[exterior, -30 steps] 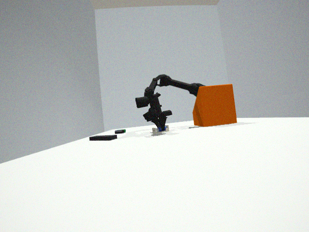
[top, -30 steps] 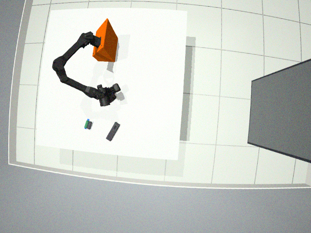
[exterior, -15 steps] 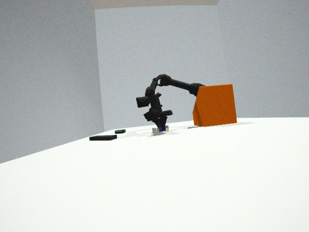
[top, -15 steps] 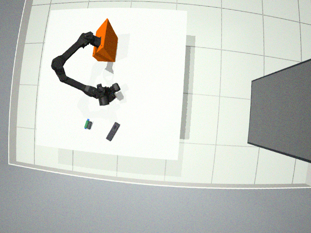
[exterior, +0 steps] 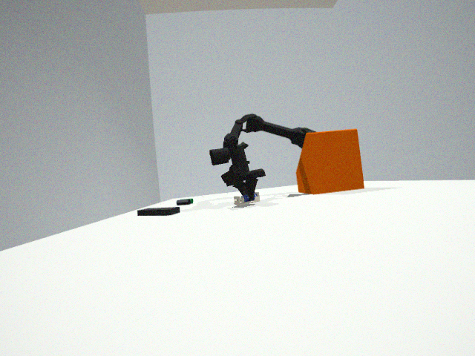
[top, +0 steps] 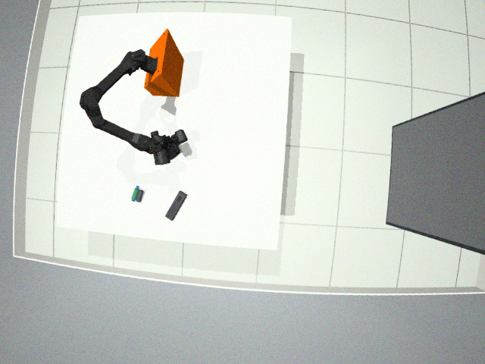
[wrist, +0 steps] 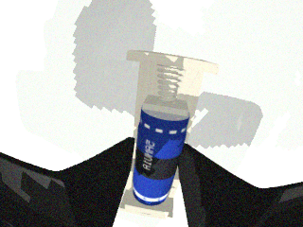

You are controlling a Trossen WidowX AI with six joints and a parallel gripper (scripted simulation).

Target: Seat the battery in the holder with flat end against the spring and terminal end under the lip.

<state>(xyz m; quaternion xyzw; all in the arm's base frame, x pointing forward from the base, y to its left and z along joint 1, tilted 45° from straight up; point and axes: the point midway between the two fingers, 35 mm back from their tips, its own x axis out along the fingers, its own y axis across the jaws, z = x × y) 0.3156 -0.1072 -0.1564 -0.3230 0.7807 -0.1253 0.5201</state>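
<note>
My gripper tip is 10 mm below the battery. From my gripper tip the other things lie so: black bar (330 mm ahead, 10 mm to the right, 10 mm above).
</note>
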